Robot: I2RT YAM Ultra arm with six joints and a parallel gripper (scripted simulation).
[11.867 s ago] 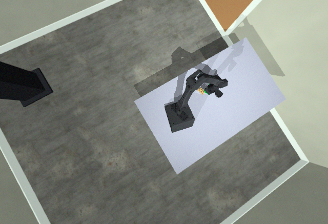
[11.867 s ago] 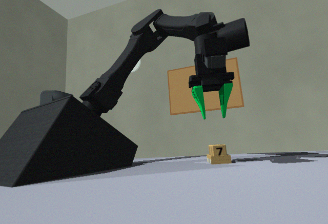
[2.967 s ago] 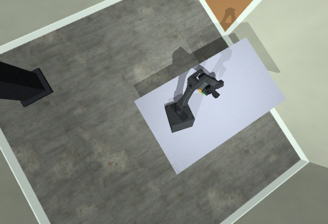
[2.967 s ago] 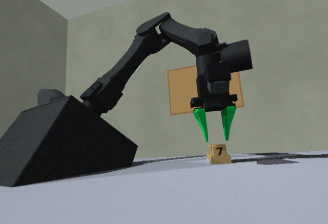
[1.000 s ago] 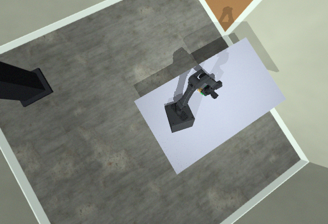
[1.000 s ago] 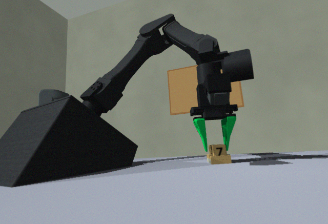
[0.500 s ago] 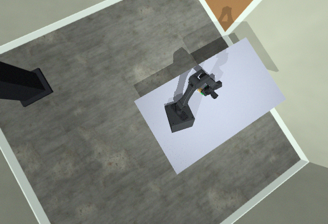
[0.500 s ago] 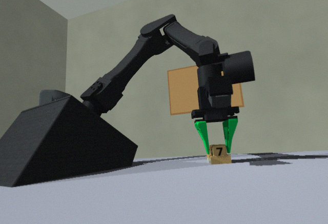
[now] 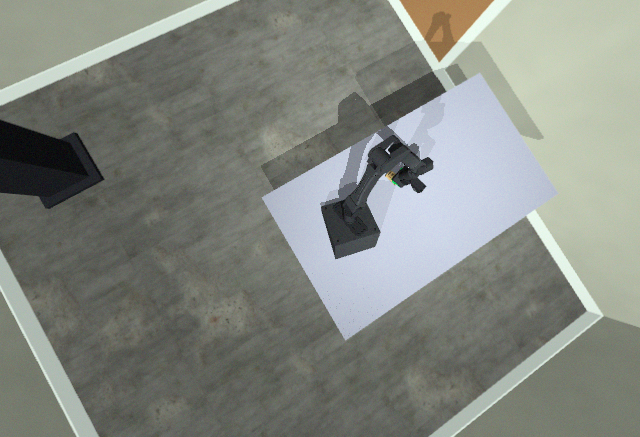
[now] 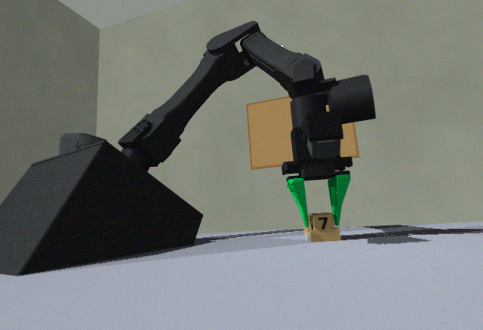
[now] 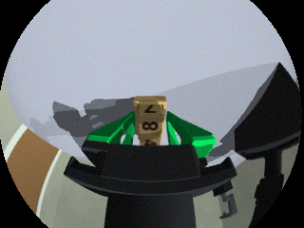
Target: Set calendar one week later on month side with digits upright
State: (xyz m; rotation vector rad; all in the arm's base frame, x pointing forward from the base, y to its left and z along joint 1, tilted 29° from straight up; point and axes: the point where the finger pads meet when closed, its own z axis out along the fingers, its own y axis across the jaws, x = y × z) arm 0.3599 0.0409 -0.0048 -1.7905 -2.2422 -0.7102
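Right now the wooden cube is right at my hand. Round my hand: wooden tray (20 mm to the left, 20 mm below).
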